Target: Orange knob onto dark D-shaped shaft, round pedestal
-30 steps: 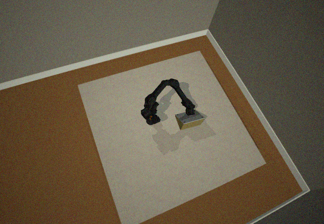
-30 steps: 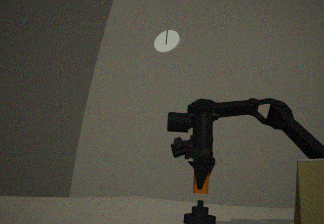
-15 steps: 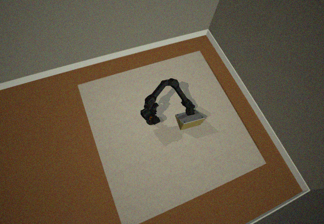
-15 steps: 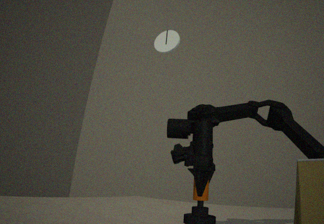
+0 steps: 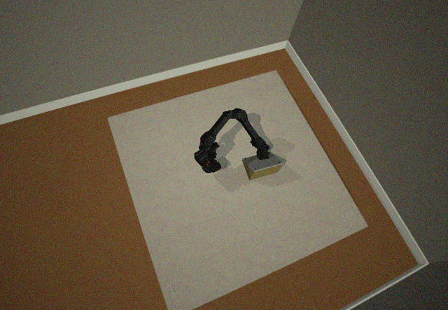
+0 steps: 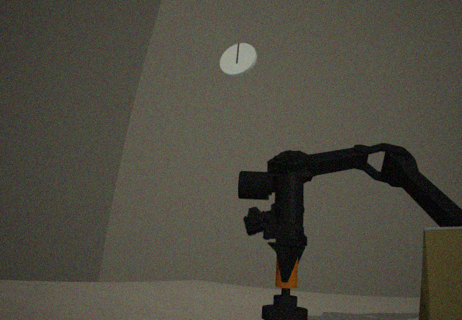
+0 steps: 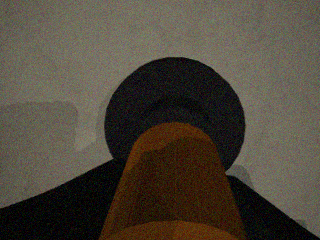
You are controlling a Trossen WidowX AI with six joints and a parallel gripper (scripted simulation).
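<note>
The round dark pedestal lies 40 mm below my gripper tip. The rest, counted from my gripper tip: orange knob (20 mm above).
</note>
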